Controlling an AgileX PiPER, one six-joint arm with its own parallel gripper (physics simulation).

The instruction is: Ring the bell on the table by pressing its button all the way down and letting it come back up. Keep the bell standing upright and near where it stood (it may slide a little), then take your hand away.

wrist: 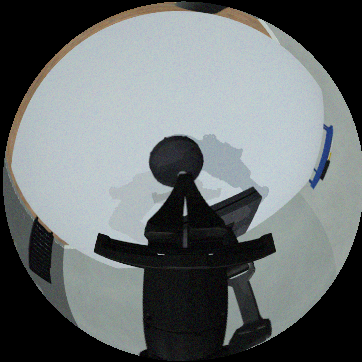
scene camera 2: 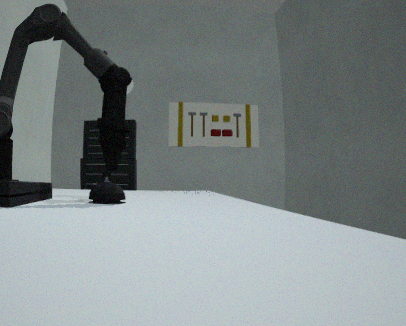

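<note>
The dark, dome-shaped bell [scene camera 2: 107,193] [wrist: 175,157] stands upright on the white table [scene camera 2: 210,260] [wrist: 165,75], left in the scene view and at the middle in the wrist view. A small light piece of its button [scene camera 2: 106,179] shows on top. My gripper [scene camera 2: 108,175] [wrist: 184,180] is shut and empty and points down. Its fingertips are right over the button, at or very near it; contact cannot be told for sure. In the wrist view the fingertips overlap the bell's lower edge and hide most of the button.
The arm's base [scene camera 2: 27,192] [wrist: 242,210] stands on the table to the left of the bell in the scene view. A dark cabinet [scene camera 2: 90,150] [wrist: 41,250] stands behind the table. A tool board [scene camera 2: 200,140] hangs on the back wall. Shadows of the arm lie around the bell.
</note>
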